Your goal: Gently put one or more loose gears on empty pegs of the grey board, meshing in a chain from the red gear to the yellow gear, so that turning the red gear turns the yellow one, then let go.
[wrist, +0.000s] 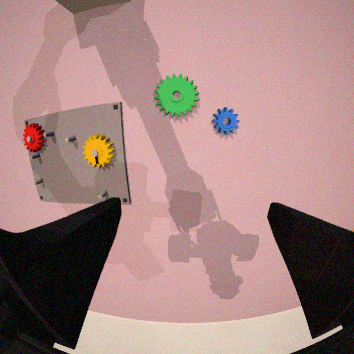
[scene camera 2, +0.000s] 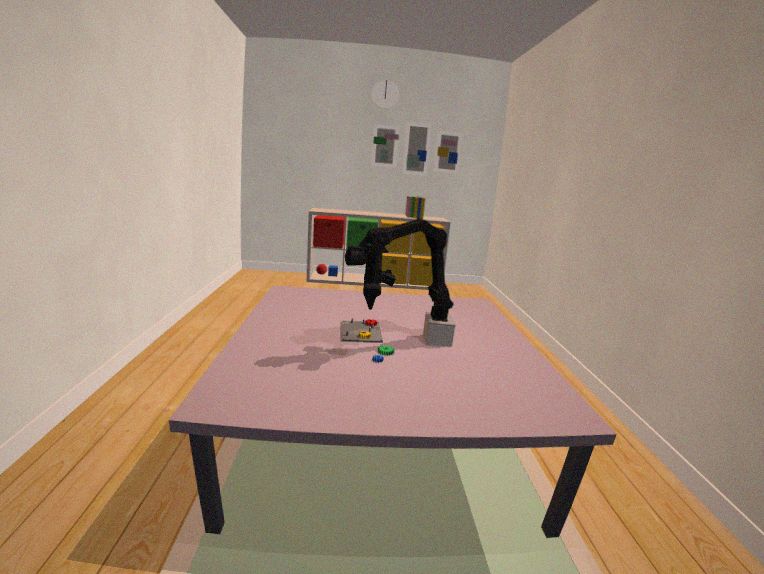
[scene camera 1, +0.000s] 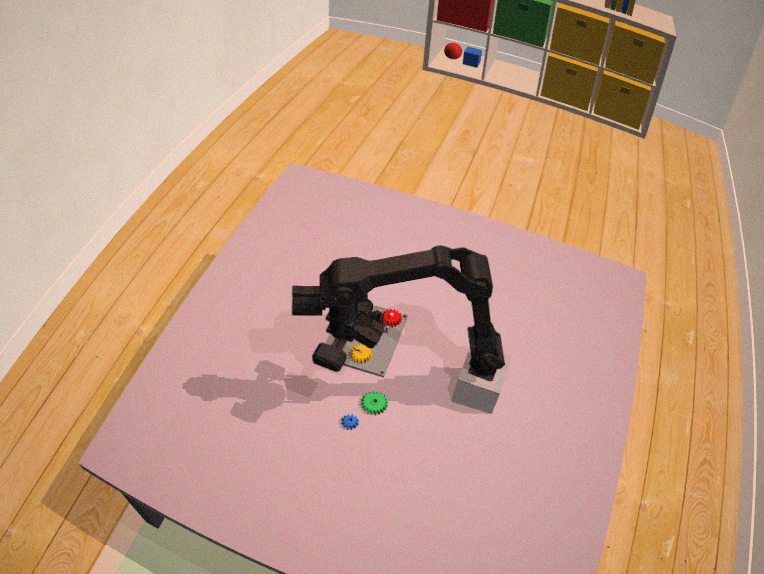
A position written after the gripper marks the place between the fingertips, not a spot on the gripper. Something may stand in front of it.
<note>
The gripper [scene camera 1: 343, 354] is open, with nothing in its grasp. Also in view: a green gear [wrist: 175, 84]. Also in view: a grey board [scene camera 1: 381, 354] and a yellow gear [wrist: 97, 142].
The gripper is seen too in the wrist view [wrist: 198, 208] and in scene camera 2 [scene camera 2: 370, 305]. The grey board also shows in the wrist view [wrist: 66, 176].
</note>
